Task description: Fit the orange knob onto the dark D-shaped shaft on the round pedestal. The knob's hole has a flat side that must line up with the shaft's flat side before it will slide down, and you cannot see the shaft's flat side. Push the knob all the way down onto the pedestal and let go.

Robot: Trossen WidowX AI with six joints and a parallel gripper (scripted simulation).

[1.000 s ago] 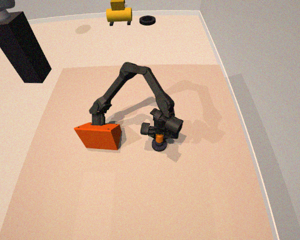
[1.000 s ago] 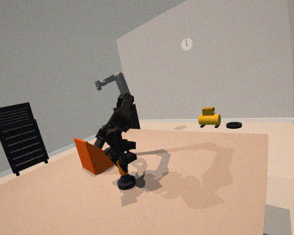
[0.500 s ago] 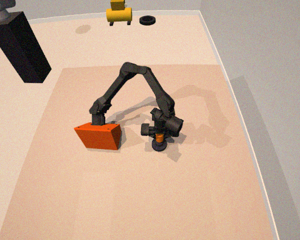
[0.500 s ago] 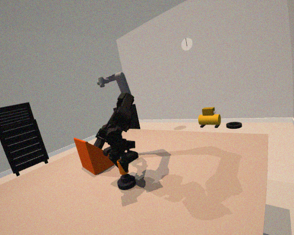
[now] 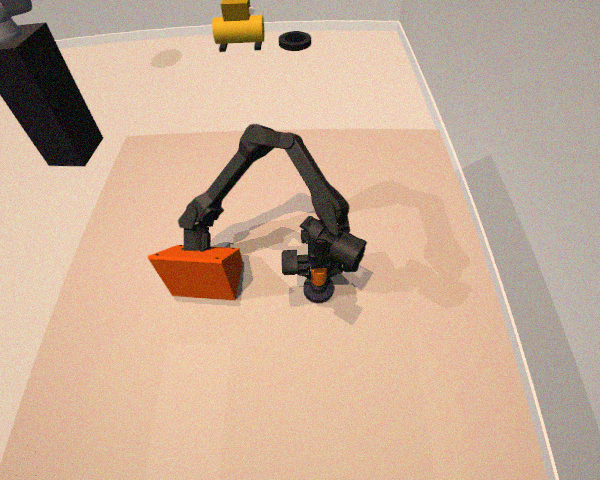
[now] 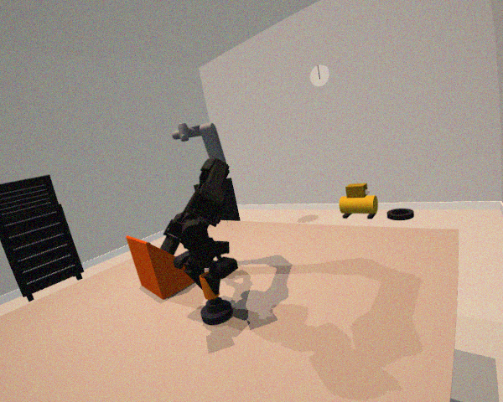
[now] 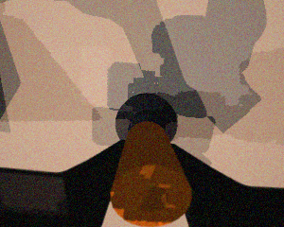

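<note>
My gripper tip is 2 cm below the orange knob. Also, from my gripper tip: dark round pedestal: 4 cm below.
</note>
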